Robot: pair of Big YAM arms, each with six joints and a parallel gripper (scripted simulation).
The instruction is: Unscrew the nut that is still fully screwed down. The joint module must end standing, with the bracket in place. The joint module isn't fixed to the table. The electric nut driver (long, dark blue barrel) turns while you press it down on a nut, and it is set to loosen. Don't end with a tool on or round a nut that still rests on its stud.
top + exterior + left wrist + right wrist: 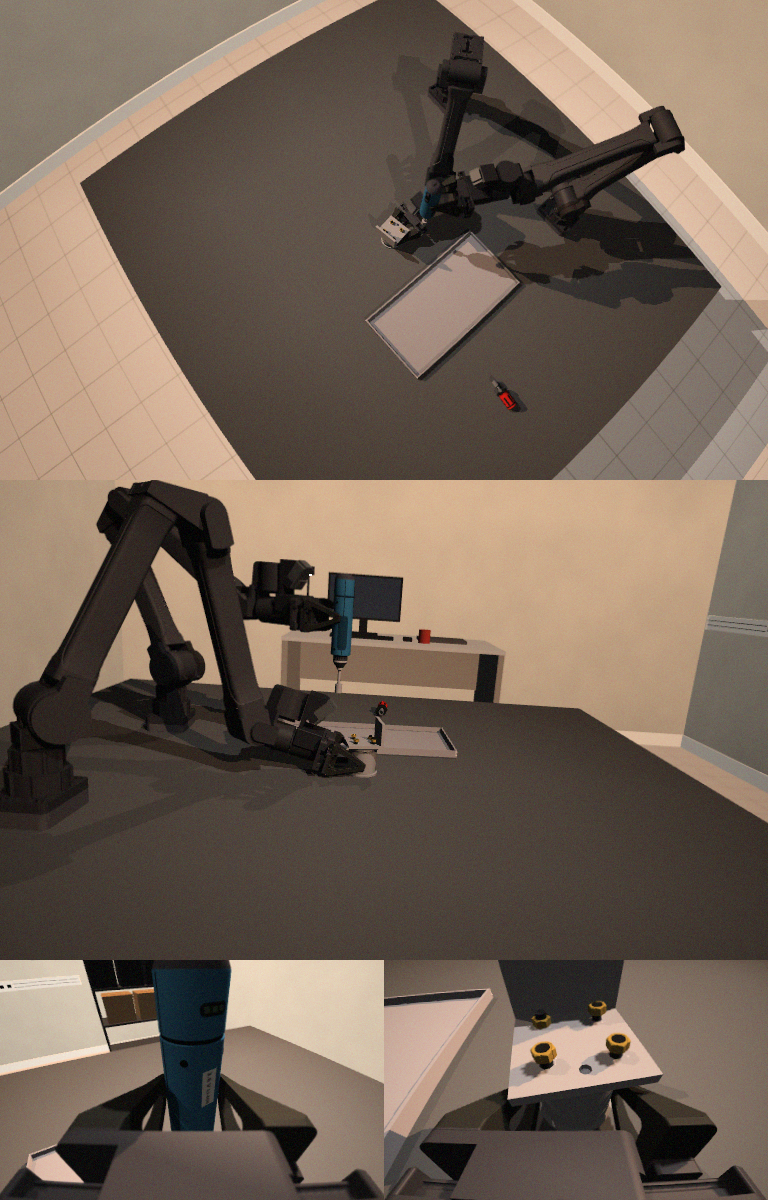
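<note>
The joint module lies 1 cm above my right hand. Round my right hand: nut: 2 cm ahead, 2 cm to the left, 5 cm above; then grey bracket: 5 cm above; then tip: 6 cm behind, 6 cm to the left, 15 cm above.
</note>
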